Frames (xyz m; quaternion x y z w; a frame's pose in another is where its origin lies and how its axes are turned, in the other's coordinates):
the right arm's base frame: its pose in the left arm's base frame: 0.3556 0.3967 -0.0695 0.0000 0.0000 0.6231 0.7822
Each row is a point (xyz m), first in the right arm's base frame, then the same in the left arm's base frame.
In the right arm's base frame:
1: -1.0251 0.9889 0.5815
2: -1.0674 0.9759 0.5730
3: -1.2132 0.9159 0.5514
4: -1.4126 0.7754 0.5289
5: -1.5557 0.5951 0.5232
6: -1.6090 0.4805 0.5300
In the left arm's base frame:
1: -0.8374 -0.3814 0.5120
2: -0.8342 -0.4255 0.5035
3: -0.8083 -0.5810 0.4819
4: -0.7160 -0.8068 0.4594
5: -0.5722 -0.9866 0.4537
6: -0.4725 -1.0642 0.4605

